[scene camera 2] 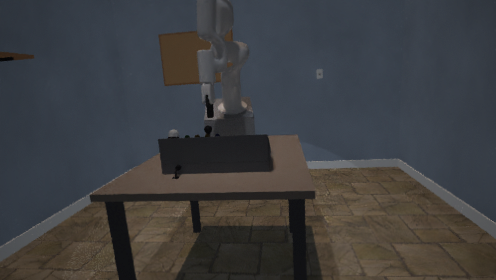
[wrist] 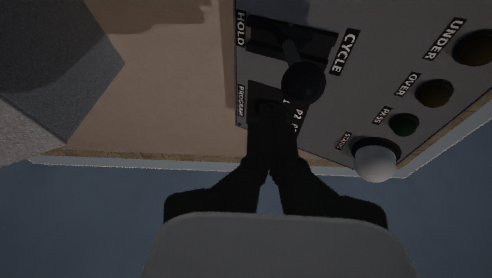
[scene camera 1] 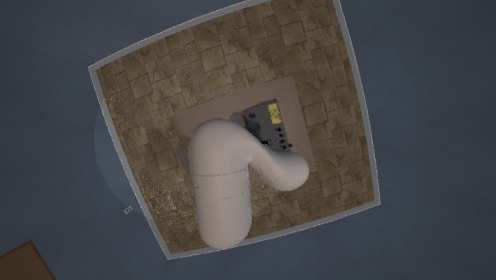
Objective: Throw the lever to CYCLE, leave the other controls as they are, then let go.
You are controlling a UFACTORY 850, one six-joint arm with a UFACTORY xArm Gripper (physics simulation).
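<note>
The lever, a grey rod with a black ball knob (wrist: 303,82) (scene camera 2: 208,129), stands in its slot on the dark control box (wrist: 390,42) (scene camera 2: 215,155) (scene camera 1: 261,111). In the wrist view its rod rises from near the middle of the slot, between the HOLD label (wrist: 240,29) and the CYCLE label (wrist: 344,52); the exact tilt is hard to tell. My gripper (wrist: 269,119) (scene camera 2: 210,116) is shut and empty. Its tips are beside the knob in the wrist view, over the PROGRAM plate (wrist: 261,90), and above the knob in scene camera 2. The arm hides the gripper in scene camera 1.
The white STATUS dome (wrist: 375,162) (scene camera 2: 173,133), green PASS lamp (wrist: 404,124), OVER lamp (wrist: 435,93) and UNDER lamp (wrist: 474,48) line the box's side. A small black control (scene camera 2: 177,171) is at its lower front. The box stands on the brown table (scene camera 2: 290,170) (scene camera 1: 292,95).
</note>
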